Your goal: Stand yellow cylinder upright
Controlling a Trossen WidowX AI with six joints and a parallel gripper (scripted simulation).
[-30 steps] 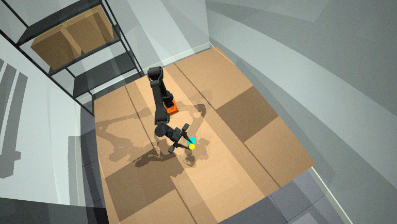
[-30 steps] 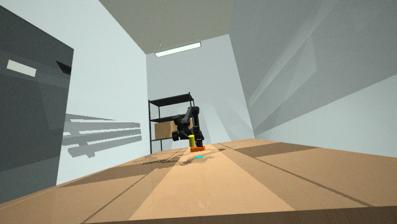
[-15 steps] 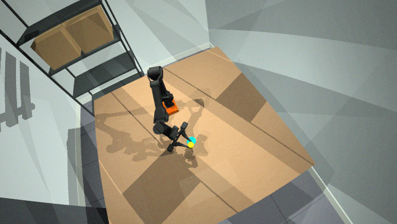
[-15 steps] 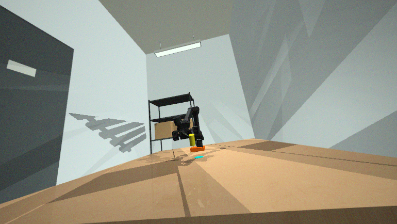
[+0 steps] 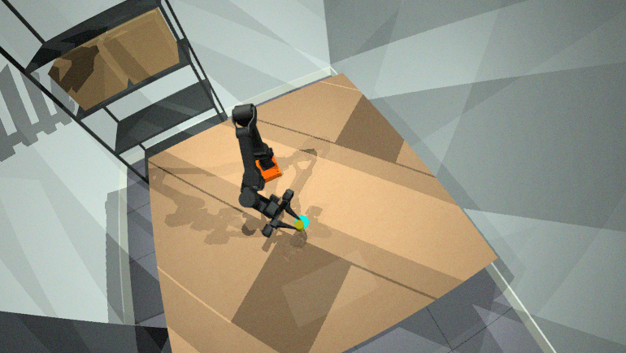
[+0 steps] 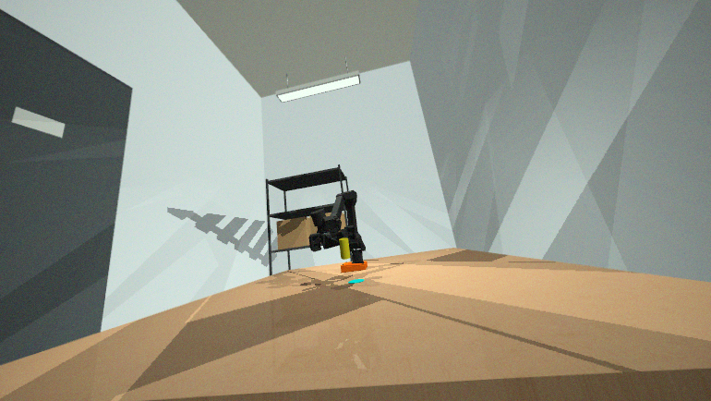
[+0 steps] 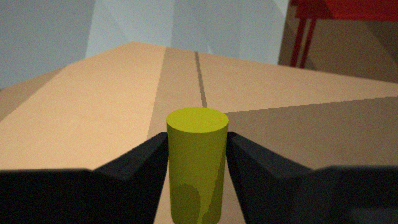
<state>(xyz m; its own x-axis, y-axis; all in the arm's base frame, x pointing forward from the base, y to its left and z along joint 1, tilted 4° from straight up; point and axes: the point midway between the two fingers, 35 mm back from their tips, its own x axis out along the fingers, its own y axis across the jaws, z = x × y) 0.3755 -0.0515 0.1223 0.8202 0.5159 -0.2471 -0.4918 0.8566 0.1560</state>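
My gripper tip is now 140 mm above the cyan circle, 70 mm past it and 20 mm to the right of it. Also, from my gripper tip: yellow tall cylinder (20 mm below).
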